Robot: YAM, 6 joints.
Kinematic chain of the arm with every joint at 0, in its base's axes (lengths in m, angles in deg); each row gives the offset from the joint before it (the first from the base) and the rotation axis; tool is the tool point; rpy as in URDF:
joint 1: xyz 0 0 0.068 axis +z
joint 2: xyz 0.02 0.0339 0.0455 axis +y
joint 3: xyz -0.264 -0.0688 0 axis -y
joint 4: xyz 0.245 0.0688 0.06 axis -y
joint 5: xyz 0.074 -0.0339 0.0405 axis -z
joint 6: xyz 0.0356 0 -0.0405 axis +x
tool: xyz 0 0 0 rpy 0 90 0
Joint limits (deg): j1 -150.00..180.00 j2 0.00..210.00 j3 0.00..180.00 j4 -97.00..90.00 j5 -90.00..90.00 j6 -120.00..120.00
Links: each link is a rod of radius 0.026 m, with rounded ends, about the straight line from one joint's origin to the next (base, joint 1, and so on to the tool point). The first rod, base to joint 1, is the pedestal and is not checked.
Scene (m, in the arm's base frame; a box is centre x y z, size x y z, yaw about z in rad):
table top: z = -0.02
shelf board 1: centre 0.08 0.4 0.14 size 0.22 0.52 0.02 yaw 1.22
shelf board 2: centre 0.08 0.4 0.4 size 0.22 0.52 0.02 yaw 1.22
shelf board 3: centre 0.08 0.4 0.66 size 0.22 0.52 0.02 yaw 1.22
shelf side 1: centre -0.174 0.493 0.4 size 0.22 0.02 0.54 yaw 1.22
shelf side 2: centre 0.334 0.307 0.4 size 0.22 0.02 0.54 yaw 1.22
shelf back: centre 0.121 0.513 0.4 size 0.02 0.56 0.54 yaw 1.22
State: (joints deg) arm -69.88 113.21 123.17 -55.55 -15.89 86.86
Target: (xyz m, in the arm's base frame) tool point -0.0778 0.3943 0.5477
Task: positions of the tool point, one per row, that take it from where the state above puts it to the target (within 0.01 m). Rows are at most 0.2 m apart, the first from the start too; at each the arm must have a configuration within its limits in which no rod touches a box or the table.
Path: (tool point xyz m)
1: 0.2519 -0.3101 0.4632
2: 0.2917 -0.1910 0.5420
3: 0.2688 -0.0745 0.6119
4: 0.1922 0.0077 0.6677
5: 0.0868 0.0320 0.7050
6: -0.0131 -0.0095 0.7206
7: -0.0729 -0.1050 0.7123
8: 0.0073 0.0425 0.7085
9: -0.0192 0.1899 0.6472
10: -0.1233 0.2698 0.5477
11: -0.1072 0.3348 0.5516
12: -0.0778 0.3943 0.5477

